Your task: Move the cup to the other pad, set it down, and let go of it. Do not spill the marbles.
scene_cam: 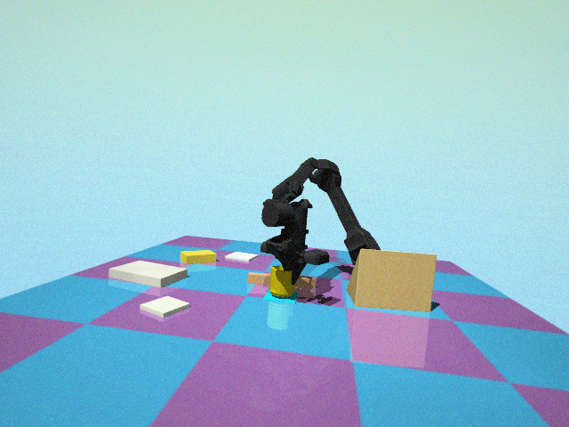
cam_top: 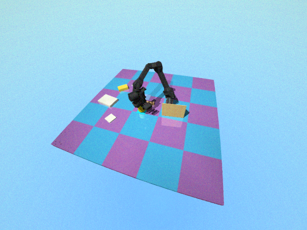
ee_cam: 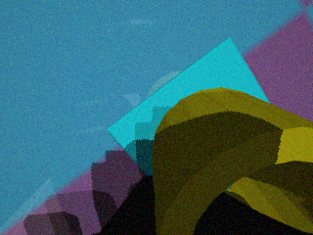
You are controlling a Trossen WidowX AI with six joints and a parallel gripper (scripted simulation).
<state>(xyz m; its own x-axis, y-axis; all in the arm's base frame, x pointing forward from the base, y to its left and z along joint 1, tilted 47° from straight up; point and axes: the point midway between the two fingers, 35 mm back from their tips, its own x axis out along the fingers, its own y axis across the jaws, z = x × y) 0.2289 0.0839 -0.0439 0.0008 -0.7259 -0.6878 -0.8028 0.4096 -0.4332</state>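
Now: gripper tip 2 cm to the left of the yellow cup and 2 cm short of it. From my gripper tip the other things lie so: red marble 3 cm to the right, 2 cm below, 1 cm ahead; then green marble 3 cm to the right, 2 cm below, 1 cm ahead; then blue marble 2 cm to the right, 2 cm below, 2 cm ahead.
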